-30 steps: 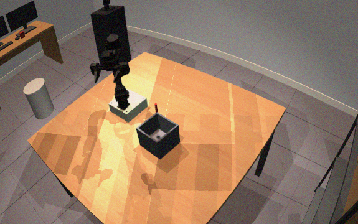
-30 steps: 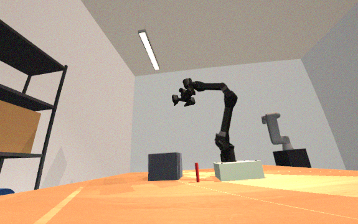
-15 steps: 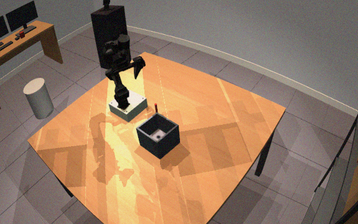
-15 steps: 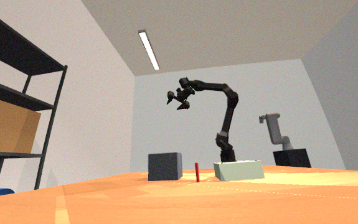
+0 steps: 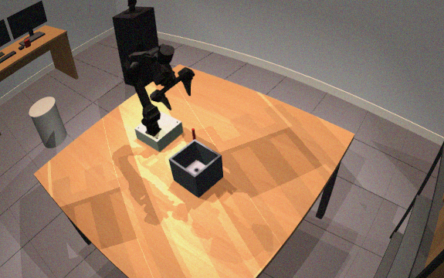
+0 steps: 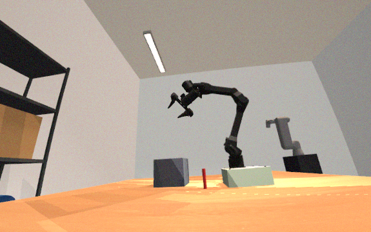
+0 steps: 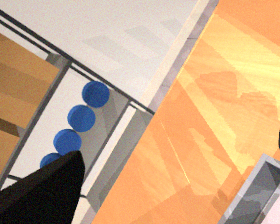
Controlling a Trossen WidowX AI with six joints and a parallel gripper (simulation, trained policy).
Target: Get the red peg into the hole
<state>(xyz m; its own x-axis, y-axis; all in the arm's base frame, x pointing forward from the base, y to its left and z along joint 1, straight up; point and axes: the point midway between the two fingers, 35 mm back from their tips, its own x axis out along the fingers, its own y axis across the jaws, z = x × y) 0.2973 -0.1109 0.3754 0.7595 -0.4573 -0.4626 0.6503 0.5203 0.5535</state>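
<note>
My gripper tip is 39 cm above the red peg, 22 cm to the right of it and 14 cm past it. Also, from my gripper tip: pale plate: 38 cm below, 2 cm to the left, 1 cm ahead.
</note>
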